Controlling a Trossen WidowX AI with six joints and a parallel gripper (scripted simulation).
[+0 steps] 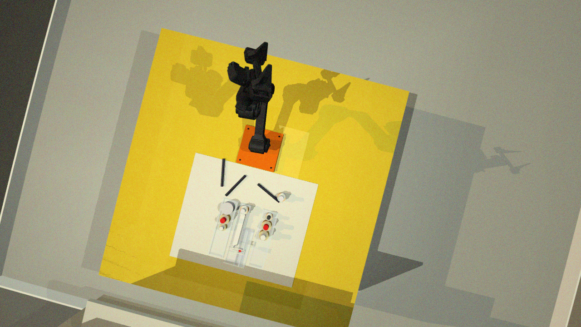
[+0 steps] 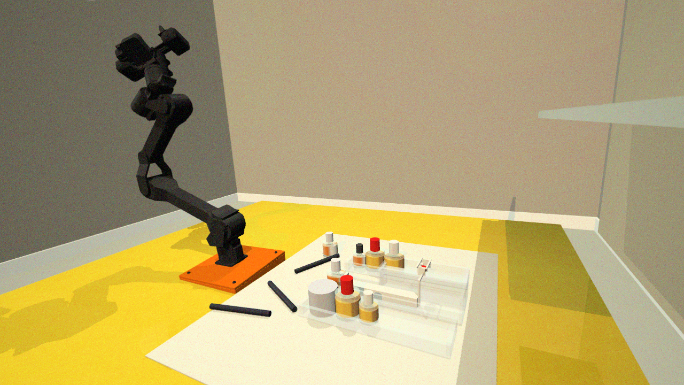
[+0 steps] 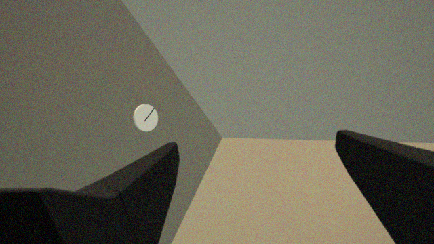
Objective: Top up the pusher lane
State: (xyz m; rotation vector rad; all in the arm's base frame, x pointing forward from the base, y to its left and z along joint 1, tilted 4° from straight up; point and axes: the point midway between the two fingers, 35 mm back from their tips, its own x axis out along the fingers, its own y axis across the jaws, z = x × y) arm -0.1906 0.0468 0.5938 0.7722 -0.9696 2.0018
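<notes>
My gripper tip is 610 mm above the grey cylinder, 570 mm short of it and 100 mm to the left of it. Round my gripper tip: pusher plate: 670 mm ahead, 590 mm below, 10 mm to the left; then sprung lane: 710 mm ahead, 620 mm below.
</notes>
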